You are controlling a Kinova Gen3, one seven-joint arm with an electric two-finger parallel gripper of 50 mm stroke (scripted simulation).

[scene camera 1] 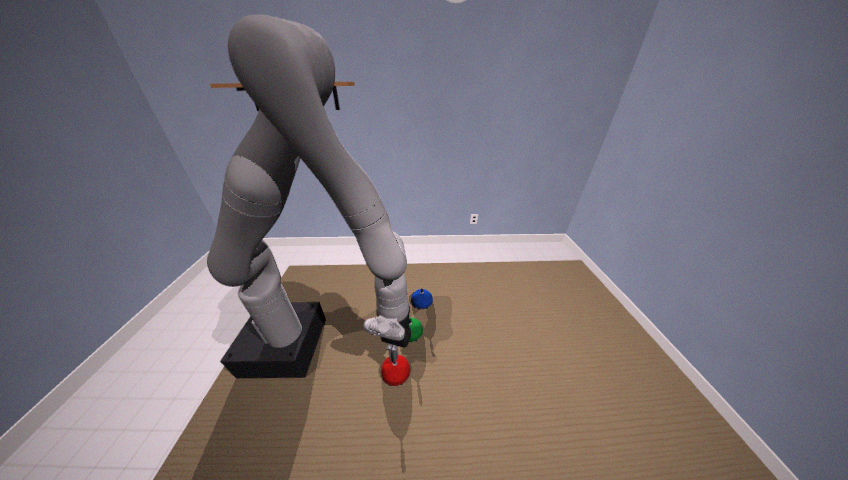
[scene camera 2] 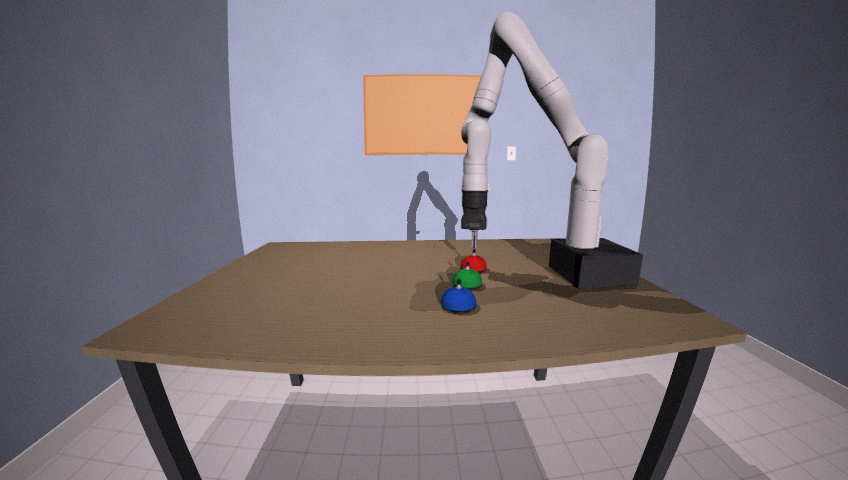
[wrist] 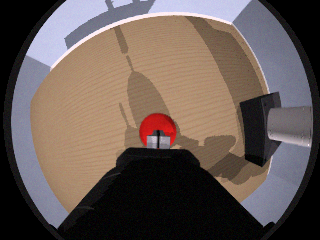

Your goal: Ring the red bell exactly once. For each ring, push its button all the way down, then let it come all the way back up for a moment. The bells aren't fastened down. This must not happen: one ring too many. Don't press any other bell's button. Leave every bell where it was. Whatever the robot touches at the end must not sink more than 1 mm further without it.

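Note:
You'd see my gripper in the pictures, and it's there in the wrist view too. There's a blue bell in the pictures, and a red bell as well.

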